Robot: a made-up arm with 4 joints.
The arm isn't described. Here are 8 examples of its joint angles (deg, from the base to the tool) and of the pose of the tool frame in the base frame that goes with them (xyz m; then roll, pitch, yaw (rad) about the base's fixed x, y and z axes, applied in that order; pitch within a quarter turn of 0, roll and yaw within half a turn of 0).
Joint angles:
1: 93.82 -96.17 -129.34 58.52
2: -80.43 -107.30 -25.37 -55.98
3: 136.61 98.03 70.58 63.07
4: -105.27 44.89 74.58 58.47
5: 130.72 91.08 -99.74 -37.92
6: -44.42 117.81 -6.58 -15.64
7: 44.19 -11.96 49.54 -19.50
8: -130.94 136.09 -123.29 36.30
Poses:
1: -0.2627 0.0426 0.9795 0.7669 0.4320 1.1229
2: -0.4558 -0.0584 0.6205 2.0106 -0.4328 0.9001
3: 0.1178 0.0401 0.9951 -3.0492 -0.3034 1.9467
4: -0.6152 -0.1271 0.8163 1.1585 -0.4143 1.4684
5: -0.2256 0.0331 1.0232 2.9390 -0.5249 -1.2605
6: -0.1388 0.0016 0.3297 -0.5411 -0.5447 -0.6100
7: 0.0441 0.0474 0.5640 -1.9318 -0.1926 2.9132
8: -0.2024 -0.0519 0.6122 0.0612 -0.5002 -1.7002
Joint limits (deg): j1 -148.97..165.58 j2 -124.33..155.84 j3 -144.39..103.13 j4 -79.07..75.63
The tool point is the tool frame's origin. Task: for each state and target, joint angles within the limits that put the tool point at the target. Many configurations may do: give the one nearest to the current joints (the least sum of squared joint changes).
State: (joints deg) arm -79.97 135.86 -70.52 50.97
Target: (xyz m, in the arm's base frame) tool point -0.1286 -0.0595 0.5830
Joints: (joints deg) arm -77.71 130.90 -116.39 25.97
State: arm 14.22 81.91 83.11 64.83
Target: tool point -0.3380 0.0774 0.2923
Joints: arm -16.07 104.84 67.11 67.69
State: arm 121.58 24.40 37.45 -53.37
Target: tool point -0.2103 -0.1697 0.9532
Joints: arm 115.23 69.71 40.29 -79.07
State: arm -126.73 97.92 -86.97 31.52
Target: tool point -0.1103 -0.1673 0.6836
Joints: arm -143.08 58.16 -108.16 75.63
